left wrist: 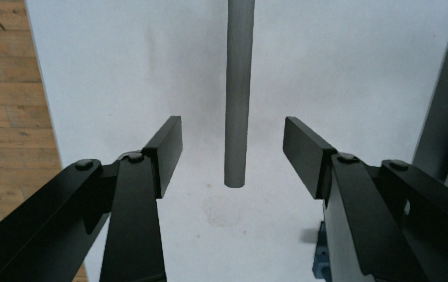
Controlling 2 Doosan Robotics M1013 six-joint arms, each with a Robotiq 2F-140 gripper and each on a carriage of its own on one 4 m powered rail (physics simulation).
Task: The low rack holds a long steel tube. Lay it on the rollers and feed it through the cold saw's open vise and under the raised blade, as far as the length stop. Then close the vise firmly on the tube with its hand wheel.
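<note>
The long grey steel tube (240, 65) runs down from the top edge of the left wrist view and ends a little below the middle. Its other end is outside the view. My left gripper (233, 133) is open, with one finger on each side of the tube's end section and a wide gap to it on both sides. The fingers do not touch the tube. The rollers, the saw's vise, the blade, the length stop and the hand wheel do not show. My right gripper is not in view.
A pale table top (125, 90) lies below the tube. A small dark blue part (321, 257) shows at the lower right, partly hidden by the right-hand finger. Wooden floor (22, 120) shows along the left edge, and a dark grey surface (436, 125) along the right.
</note>
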